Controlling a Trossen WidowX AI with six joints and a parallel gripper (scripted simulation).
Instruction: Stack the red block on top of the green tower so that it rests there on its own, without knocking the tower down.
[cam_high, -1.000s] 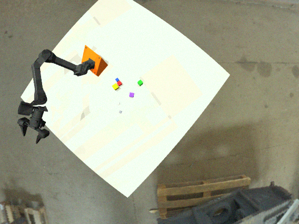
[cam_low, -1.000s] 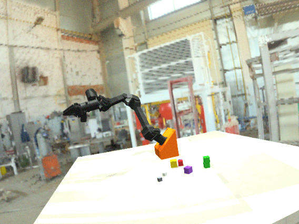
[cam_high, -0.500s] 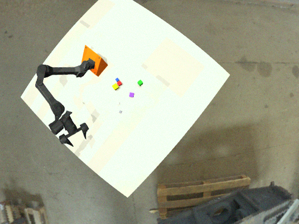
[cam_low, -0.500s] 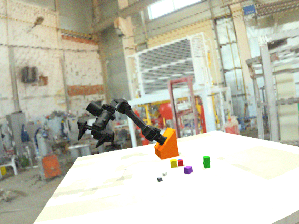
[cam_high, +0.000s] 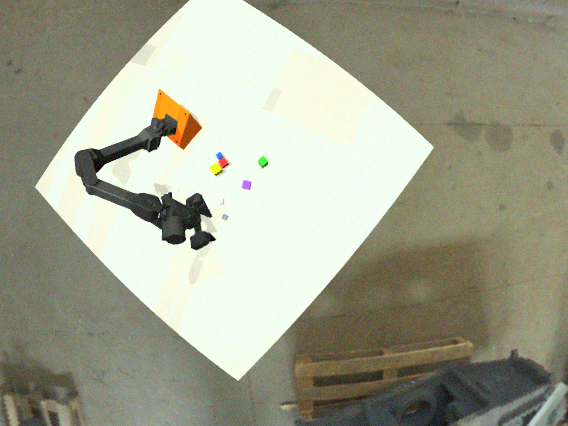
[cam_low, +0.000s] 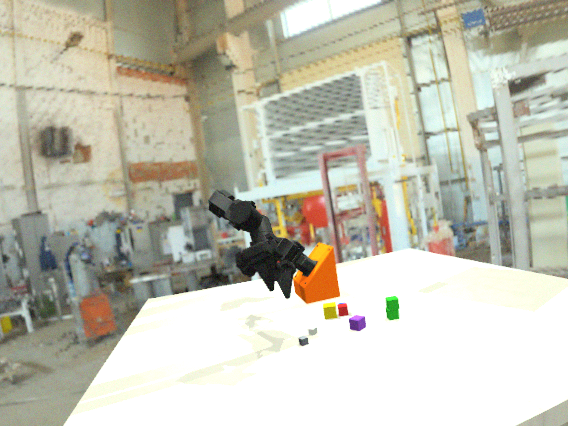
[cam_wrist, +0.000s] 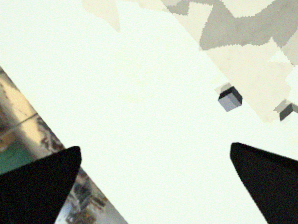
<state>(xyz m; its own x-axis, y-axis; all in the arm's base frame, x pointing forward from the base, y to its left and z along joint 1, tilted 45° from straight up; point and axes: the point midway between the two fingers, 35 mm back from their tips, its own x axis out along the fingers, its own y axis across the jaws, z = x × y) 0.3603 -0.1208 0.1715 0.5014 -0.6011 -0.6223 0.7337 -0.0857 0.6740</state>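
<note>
The red block is 14 cm behind my gripper tip, 21 cm to the left of it and 12 cm below it. Round my gripper tip: yellow block: 15 cm behind, 17 cm to the left, 12 cm below; small blue block: 17 cm behind, 22 cm to the left, 13 cm below; purple block: 1 cm behind, 19 cm to the left, 12 cm below.
</note>
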